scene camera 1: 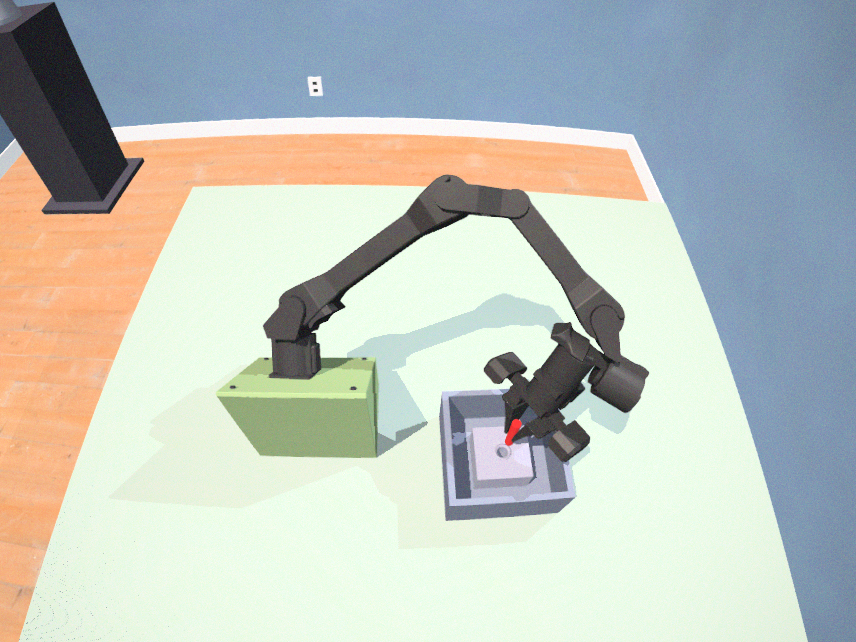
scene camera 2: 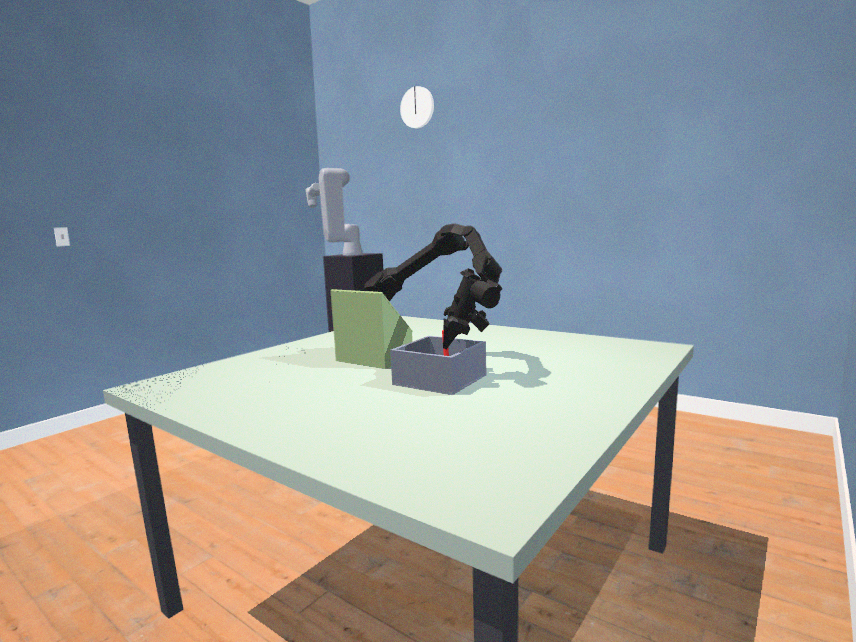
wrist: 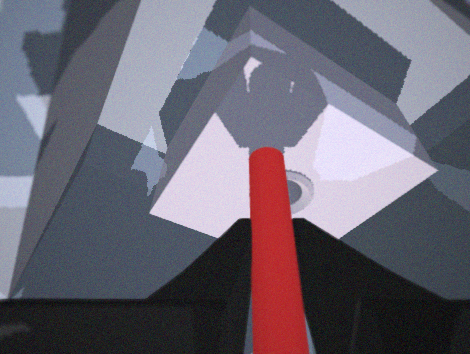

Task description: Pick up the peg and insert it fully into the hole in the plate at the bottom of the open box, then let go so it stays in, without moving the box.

Labels:
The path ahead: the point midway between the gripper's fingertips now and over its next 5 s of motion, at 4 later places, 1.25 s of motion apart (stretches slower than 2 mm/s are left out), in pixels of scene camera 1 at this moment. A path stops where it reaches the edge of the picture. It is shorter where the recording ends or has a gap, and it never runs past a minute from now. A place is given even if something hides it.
My gripper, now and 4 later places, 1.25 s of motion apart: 510, 436; 510, 438; 505, 446; 502, 449; 502, 453

